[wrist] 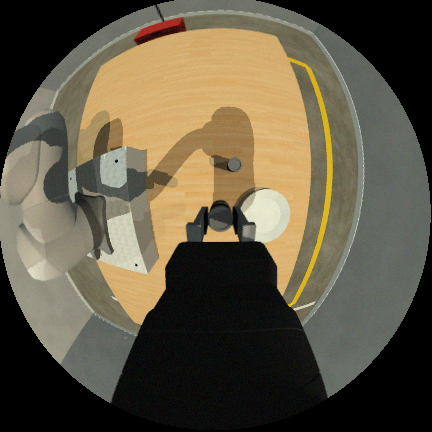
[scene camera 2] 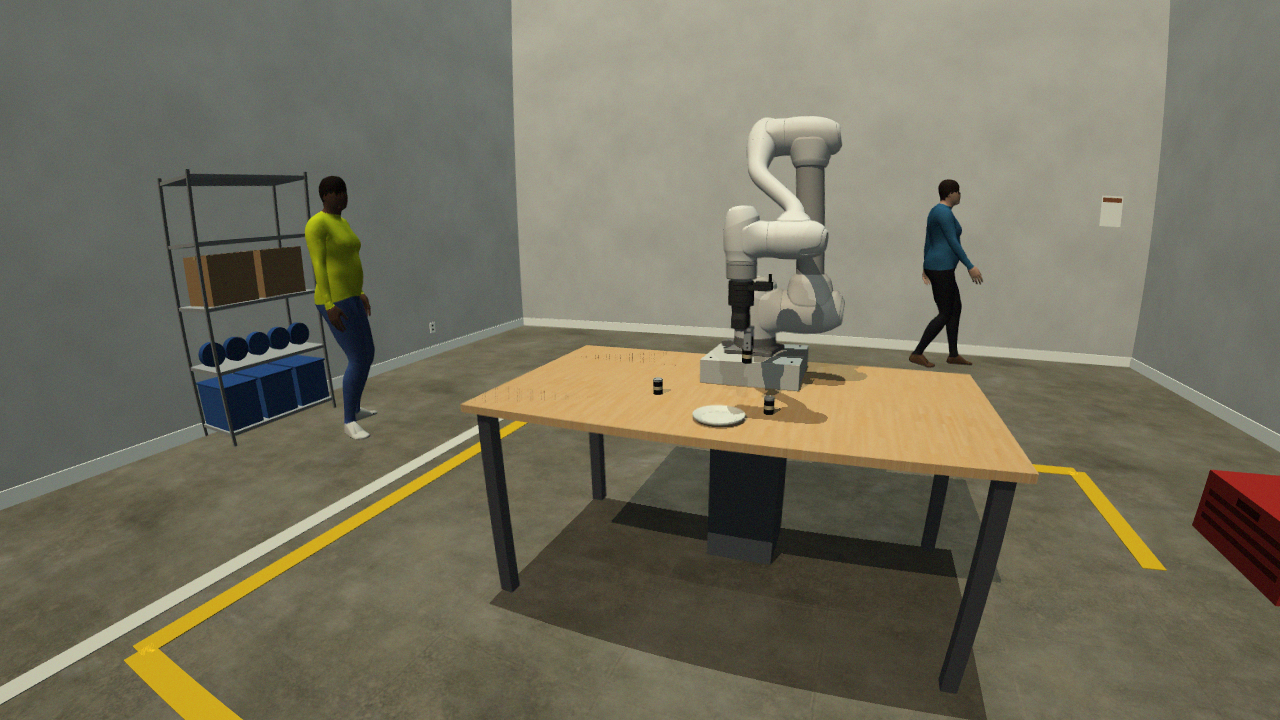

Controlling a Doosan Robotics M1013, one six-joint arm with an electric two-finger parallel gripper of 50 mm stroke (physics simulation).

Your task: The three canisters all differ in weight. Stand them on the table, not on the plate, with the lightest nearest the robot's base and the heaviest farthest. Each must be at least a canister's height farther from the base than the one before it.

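Places are measured from the arm's base along level axes (x left, y back, z up), in metres.
Where they show: gripper, between the fingertips: [wrist: 219, 214] [scene camera 2: 748, 349]; arm's base, origin of its link: [wrist: 91, 221] [scene camera 2: 754, 350].
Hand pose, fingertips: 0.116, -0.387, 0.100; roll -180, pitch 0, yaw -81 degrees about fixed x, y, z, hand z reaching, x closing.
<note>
Each offset is from my fingertips to the top centre of the thing, as dx, dy, dz. Level surfaces: height alone.
My gripper [scene camera 2: 747, 347] [wrist: 219, 214] is shut on a dark canister {-0.003, -0.001, +0.010} [scene camera 2: 746, 355] [wrist: 220, 218] and holds it upright, well above the table {dz -0.181} [scene camera 2: 895, 420] [wrist: 200, 65]. A second canister {+0.078, -0.021, -0.131} [scene camera 2: 768, 405] [wrist: 234, 164], dark with a pale band, stands on the table just right of the plate in the scene view. A third canister {-0.307, -0.006, -0.131} [scene camera 2: 657, 385] stands on the table to the left of the plate in the scene view; it does not show in the wrist view. The white plate {-0.035, -0.131, -0.165} [scene camera 2: 718, 415] [wrist: 267, 215] lies on the table with no canister on it. The canisters look alike; their weights cannot be seen.
The robot's base block [scene camera 2: 747, 369] [wrist: 140, 215] sits at the table's back edge. A shelf unit [scene camera 2: 198, 295] and a person in yellow [scene camera 2: 335, 259] stand at the left. Another person [scene camera 2: 941, 237] is behind at the right. A red cabinet [scene camera 2: 1248, 519] [wrist: 160, 31] stands beyond the table.
</note>
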